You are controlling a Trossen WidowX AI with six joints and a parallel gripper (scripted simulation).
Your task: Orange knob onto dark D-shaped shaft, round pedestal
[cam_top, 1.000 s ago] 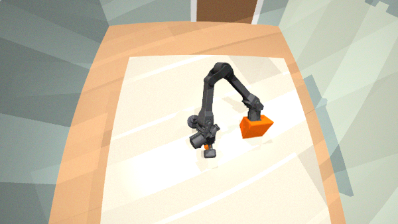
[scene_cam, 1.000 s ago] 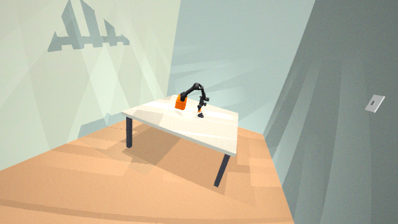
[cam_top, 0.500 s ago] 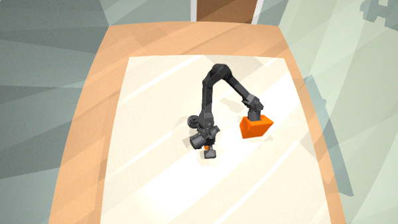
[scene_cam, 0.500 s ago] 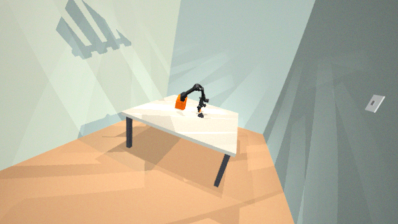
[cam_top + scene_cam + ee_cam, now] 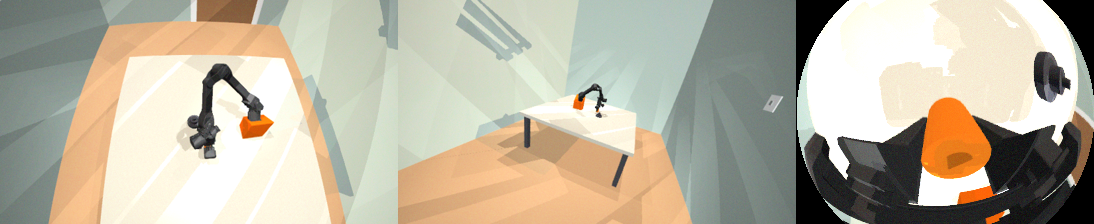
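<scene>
The dark pedestal lies 16 cm to the right of my gripper tip, 6 cm ahead of it and 2 cm above it. From my gripper tip the other things lie so: orange knob: 2 cm above.
</scene>
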